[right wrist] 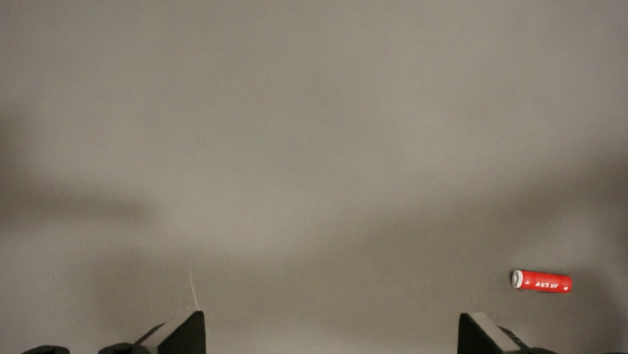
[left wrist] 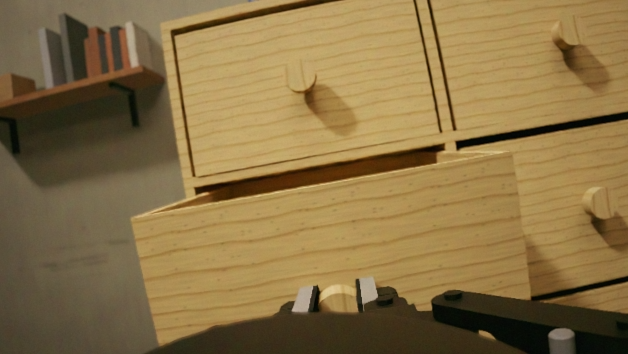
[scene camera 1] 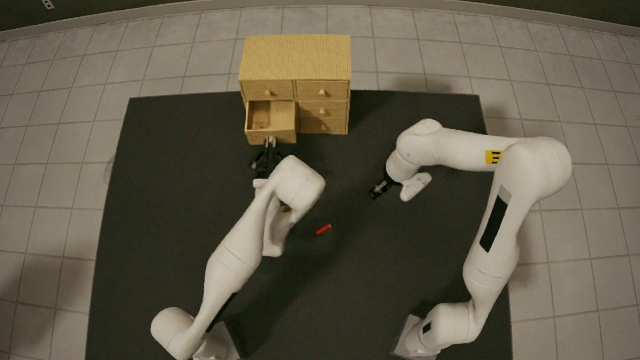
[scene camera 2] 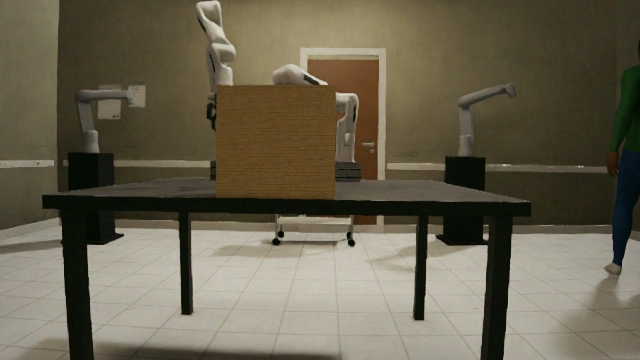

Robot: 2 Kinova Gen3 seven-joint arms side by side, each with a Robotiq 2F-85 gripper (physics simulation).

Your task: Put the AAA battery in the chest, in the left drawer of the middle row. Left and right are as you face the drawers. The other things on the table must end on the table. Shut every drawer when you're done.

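Where they show: left gripper, fingertip midpoint: [left wrist: 341, 307] [scene camera 1: 271, 137]; right gripper, fingertip midpoint: [right wrist: 330, 342] [scene camera 1: 387, 184]; left arm's base, link origin: [scene camera 1: 213, 346] [scene camera 2: 344, 161]; right arm's base, link origin: [scene camera 1: 421, 340].
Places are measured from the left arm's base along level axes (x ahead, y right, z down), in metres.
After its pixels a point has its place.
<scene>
The middle row's left drawer [scene camera 1: 286, 137] {x 0.599, y 0.277, z -0.043 m} [left wrist: 325, 230] {x 0.602, y 0.230, z -0.076 m} of the wooden chest [scene camera 1: 300, 57] {x 0.771, y 0.346, z -0.210 m} [scene camera 2: 275, 142] {x 0.870, y 0.344, z -0.054 m} stands open. My left gripper [scene camera 1: 270, 142] {x 0.603, y 0.231, z -0.046 m} [left wrist: 341, 307] {x 0.603, y 0.231, z -0.046 m} is shut on that drawer's round knob, one finger on each side. The AAA battery does not show in any view; the drawer's front wall hides part of its inside. A red battery [scene camera 1: 323, 229] {x 0.338, y 0.354, z 0.085 m} [right wrist: 542, 281] {x 0.339, y 0.359, z 0.084 m} lies on its side on the table, right of my left arm in scene camera 1. My right gripper [scene camera 1: 375, 192] [right wrist: 332, 332] {x 0.375, y 0.534, z -0.115 m} is open and empty above the table, up and to the right of the red battery.
The upper left drawer [scene camera 1: 268, 90] {x 0.700, y 0.241, z -0.159 m} [left wrist: 250, 120] {x 0.707, y 0.205, z -0.137 m} and the right column's drawers [scene camera 1: 322, 110] {x 0.668, y 0.396, z -0.063 m} look shut. The dark table [scene camera 1: 165, 200] {x 0.505, y -0.163, z 0.098 m} [scene camera 2: 400, 205] {x 0.926, y 0.010, z 0.111 m} carries the chest at its far edge. A wall shelf [left wrist: 100, 87] with books shows behind the chest.
</scene>
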